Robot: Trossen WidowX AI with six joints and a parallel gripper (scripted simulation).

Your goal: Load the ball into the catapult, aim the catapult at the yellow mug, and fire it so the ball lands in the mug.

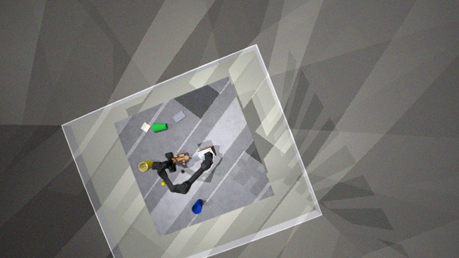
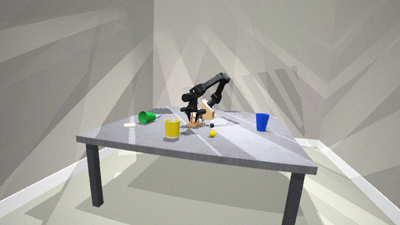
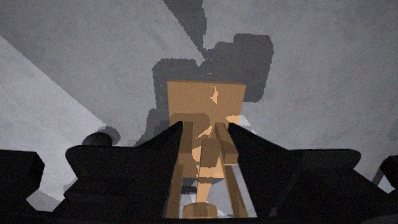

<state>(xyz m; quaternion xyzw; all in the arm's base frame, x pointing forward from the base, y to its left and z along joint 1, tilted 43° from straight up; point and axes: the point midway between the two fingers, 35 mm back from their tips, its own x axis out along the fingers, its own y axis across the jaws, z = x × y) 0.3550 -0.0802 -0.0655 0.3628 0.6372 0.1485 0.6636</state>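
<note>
My gripper tip is 150 mm to the right of the small black ball and 20 mm above it. Round my gripper tip: yellow ball: 230 mm ahead, 160 mm to the left, 10 mm below; then wooden catapult: 60 mm behind, 40 mm to the left, 20 mm above; then yellow mug: 270 mm ahead, 90 mm to the right.
</note>
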